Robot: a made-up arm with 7 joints.
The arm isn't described. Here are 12 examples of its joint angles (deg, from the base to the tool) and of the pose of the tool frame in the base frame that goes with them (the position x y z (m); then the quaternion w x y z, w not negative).
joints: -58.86 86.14 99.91 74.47 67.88 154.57 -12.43
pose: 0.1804 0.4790 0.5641 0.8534 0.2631 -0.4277 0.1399
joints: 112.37 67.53 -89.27 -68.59 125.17 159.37 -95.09
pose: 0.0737 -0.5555 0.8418 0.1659 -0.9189 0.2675 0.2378
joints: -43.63 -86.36 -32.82 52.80 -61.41 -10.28 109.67
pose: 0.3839 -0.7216 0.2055 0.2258 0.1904 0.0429 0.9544
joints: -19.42 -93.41 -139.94 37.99 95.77 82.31 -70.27
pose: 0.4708 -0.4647 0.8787 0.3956 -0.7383 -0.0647 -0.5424
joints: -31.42 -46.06 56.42 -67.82 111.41 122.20 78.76
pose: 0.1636 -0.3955 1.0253 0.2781 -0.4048 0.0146 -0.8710
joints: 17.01 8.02 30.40 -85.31 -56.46 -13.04 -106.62
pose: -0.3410 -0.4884 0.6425 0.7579 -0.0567 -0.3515 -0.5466
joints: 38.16 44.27 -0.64 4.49 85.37 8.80 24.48
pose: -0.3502 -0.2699 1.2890 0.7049 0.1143 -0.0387 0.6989
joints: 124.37 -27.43 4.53 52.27 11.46 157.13 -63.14
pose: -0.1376 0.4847 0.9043 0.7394 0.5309 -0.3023 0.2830
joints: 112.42 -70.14 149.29 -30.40 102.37 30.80 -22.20
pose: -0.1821 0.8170 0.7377 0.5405 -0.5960 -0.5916 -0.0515
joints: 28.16 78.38 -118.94 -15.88 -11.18 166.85 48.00
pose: -0.5793 -0.1349 0.6811 0.0537 -0.3243 -0.8891 -0.3184
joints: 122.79 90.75 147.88 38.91 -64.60 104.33 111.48
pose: 0.5416 -0.6219 0.3089 0.5078 0.2914 0.2098 -0.7831
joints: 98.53 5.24 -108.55 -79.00 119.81 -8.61 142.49
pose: -0.4399 0.2091 1.0529 0.7863 0.1725 0.5841 0.1039
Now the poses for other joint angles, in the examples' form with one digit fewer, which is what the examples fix.
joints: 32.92 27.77 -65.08 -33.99 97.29 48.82 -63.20
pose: -0.421 -0.185 1.257 0.508 0.005 -0.862 0.008
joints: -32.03 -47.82 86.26 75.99 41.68 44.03 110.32
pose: 0.665 0.251 0.703 0.222 -0.385 -0.891 0.095
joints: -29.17 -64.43 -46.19 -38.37 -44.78 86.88 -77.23
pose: 0.470 0.157 0.987 0.089 0.843 0.380 0.369
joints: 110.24 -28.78 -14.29 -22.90 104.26 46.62 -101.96
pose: -0.108 0.401 1.305 0.354 0.540 -0.408 0.646
